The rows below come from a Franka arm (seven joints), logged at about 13 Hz.
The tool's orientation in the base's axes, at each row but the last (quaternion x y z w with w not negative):
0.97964, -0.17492, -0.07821, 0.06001
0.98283, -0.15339, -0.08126, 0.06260
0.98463, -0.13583, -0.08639, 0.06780
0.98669, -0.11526, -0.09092, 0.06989
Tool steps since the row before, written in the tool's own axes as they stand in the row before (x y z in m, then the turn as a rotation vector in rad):
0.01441, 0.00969, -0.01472, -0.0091, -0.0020, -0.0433
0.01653, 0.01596, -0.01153, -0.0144, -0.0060, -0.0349
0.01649, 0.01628, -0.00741, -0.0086, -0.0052, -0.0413
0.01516, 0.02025, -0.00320, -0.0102, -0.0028, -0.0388
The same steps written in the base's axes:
0.01269, -0.01277, 0.01393, -0.0002, 0.0090, 0.0434
0.01295, -0.01910, 0.01133, -0.0055, 0.0136, 0.0353
0.01287, -0.01932, 0.00729, 0.0010, 0.0119, 0.0408
0.01078, -0.02278, 0.00386, -0.0016, 0.0097, 0.0390

